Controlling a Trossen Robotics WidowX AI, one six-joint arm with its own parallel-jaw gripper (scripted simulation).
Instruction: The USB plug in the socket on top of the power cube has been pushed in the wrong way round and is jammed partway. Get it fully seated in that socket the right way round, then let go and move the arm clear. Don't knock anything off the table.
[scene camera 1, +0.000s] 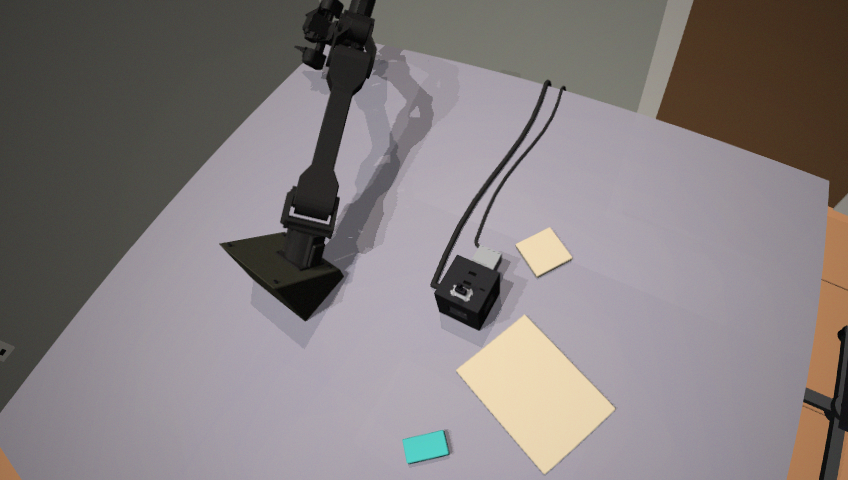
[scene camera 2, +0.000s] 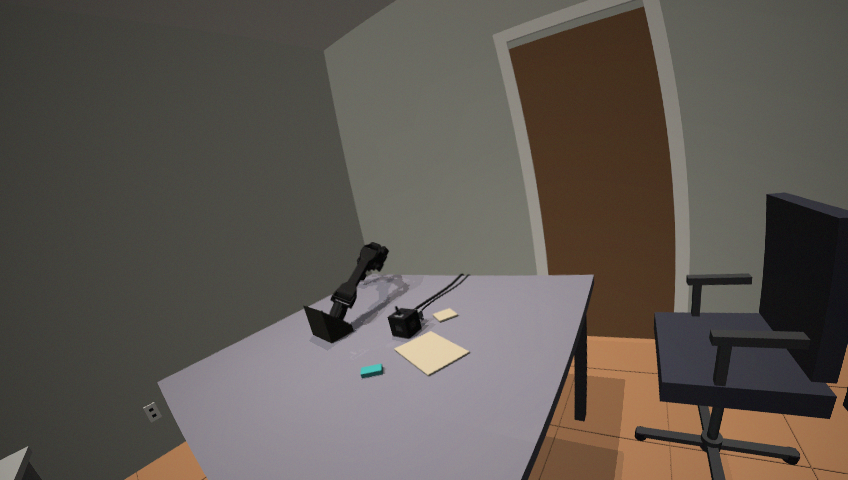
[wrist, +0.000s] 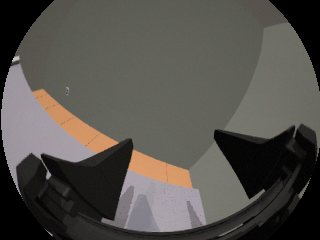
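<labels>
Scene camera 1 and scene camera 2 both show a large cream sheet, but in the wrist view the sheet is out of frame. On that sheet, (scene camera 1: 538, 402) and (scene camera 2: 430, 353) are the same spot. There's a black power cube as well, and on the cube (scene camera 1: 481, 314) is the same spot as (scene camera 2: 407, 325).
</labels>
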